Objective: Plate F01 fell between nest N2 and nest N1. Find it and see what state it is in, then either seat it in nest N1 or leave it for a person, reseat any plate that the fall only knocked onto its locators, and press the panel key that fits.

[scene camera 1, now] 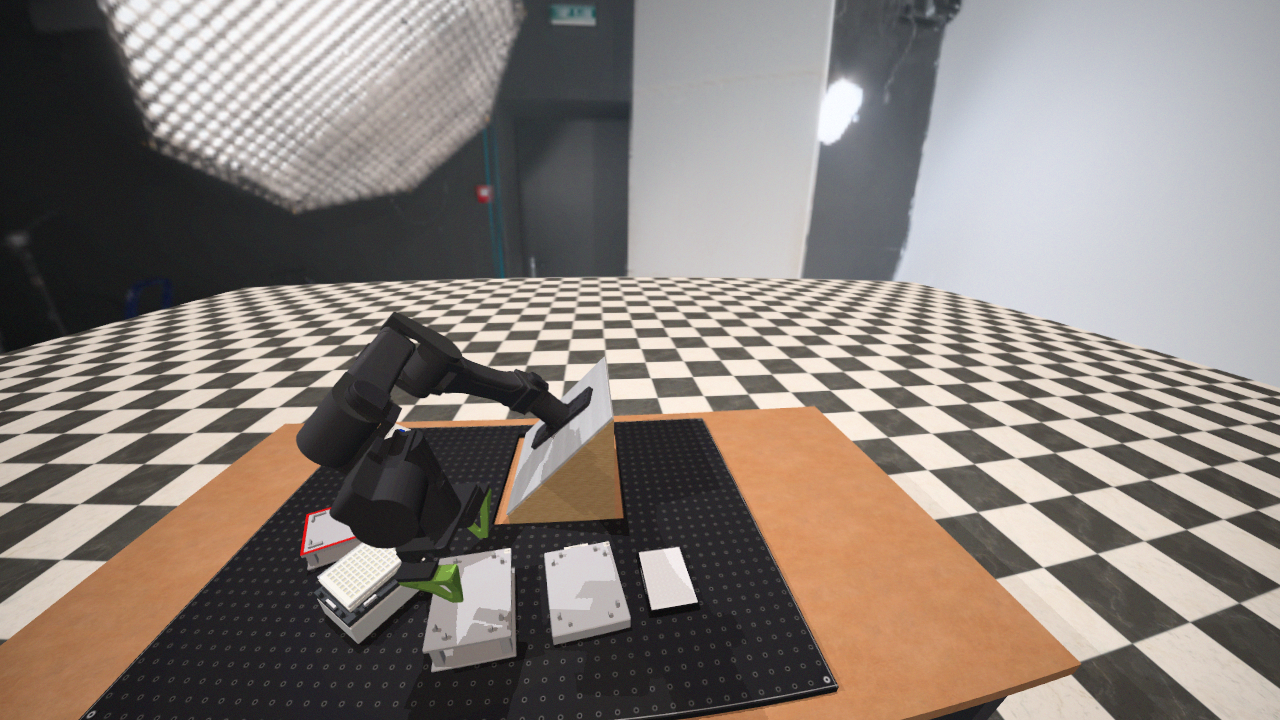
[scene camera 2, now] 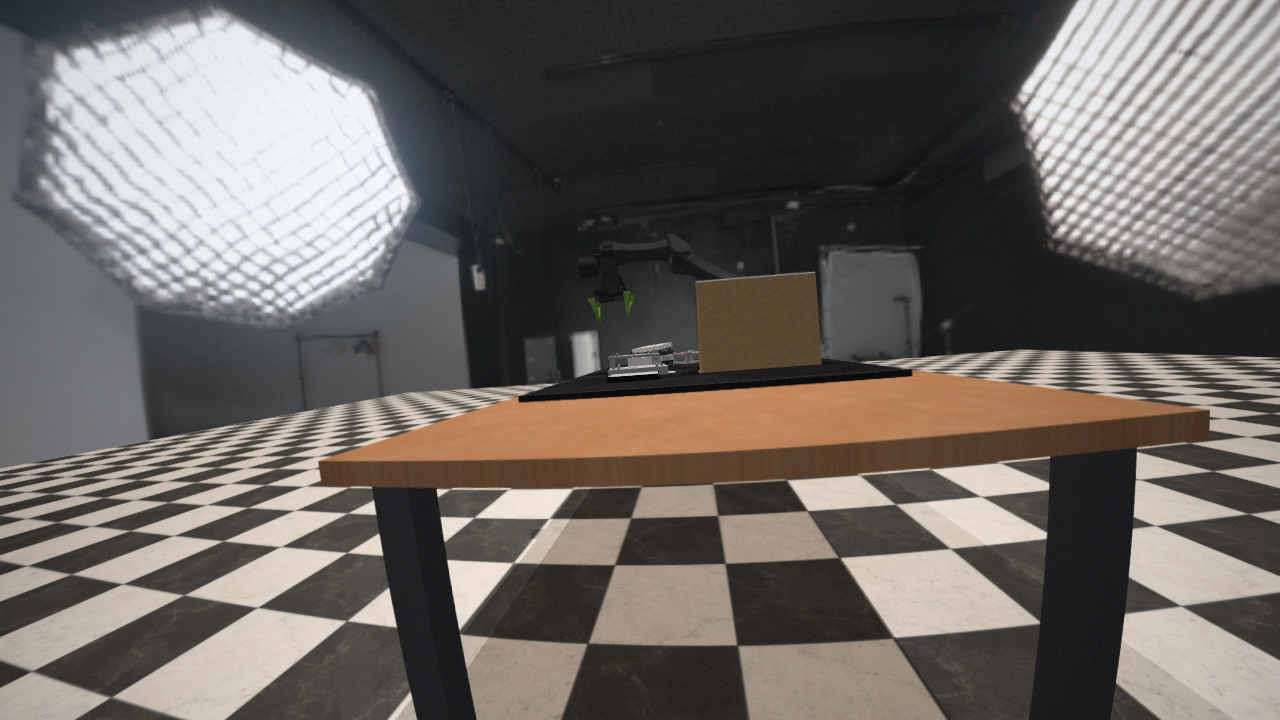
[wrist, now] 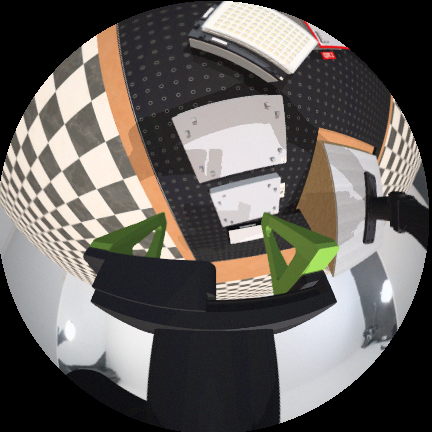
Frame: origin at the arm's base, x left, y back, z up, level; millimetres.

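Where they show: gripper, between the fingertips: (scene camera 1: pixel 471 567) (scene camera 2: pixel 613 319) (wrist: pixel 213 217); arm's base, origin of its link: (scene camera 1: pixel 562 419) (scene camera 2: pixel 758 317) (wrist: pixel 369 207).
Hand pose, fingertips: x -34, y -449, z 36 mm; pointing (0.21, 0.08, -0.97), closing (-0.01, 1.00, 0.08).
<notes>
Things, the pixels of their top centre, and the offset from my fingertips. "pt": a spot on its surface instead.
- cream well plate, centre of its top: (scene camera 1: pixel 366 557) (scene camera 2: pixel 651 343) dy +67, dx -223, dz -86 mm
- dark-topped grey unit, a spot on its surface: (scene camera 1: pixel 359 625) pt dy -14, dx -201, dz -139 mm
- tall grey nest, centre of its top: (wrist: pixel 239 139) (scene camera 1: pixel 470 589) (scene camera 2: pixel 633 351) dy +45, dx -41, dz -109 mm
- lower grey nest, centre of its top: (scene camera 1: pixel 583 579) (wrist: pixel 249 207) (scene camera 2: pixel 637 363) dy +100, dx +127, dz -141 mm
- white flat block, centre of its top: (scene camera 1: pixel 666 576) (scene camera 2: pixel 633 374) (wrist: pixel 247 234) dy +127, dx +268, dz -160 mm
A cream well plate (scene camera 1: pixel 362 571) (scene camera 2: pixel 651 348) (wrist: pixel 260 32) lies on a dark-topped grey unit (scene camera 1: pixel 359 625) at the left of the mat; it looks tilted in the scene camera 2 view. No plate label is readable. The tall grey nest (scene camera 1: pixel 472 595) (wrist: pixel 240 142) beside it bears corner pins and no plate. A lower grey nest (scene camera 1: pixel 586 582) (wrist: pixel 247 200) stands to its right, also bare. My gripper (scene camera 1: pixel 471 568) (scene camera 2: pixel 614 317) (wrist: pixel 213 217) is open and empty, held above the nests. The key panel does not show; the arm covers part of the left side in scene camera 1.
A red-edged grey stand (scene camera 1: pixel 328 530) (wrist: pixel 326 37) is partly hidden behind the arm, with a red tag (wrist: pixel 328 55) beside it. A white flat block (scene camera 1: pixel 666 577) (wrist: pixel 245 234) lies at the right. The wooden wedge (scene camera 1: pixel 577 483) (scene camera 2: pixel 759 322) (wrist: pixel 317 185) carries the arm's base behind the nests.
</notes>
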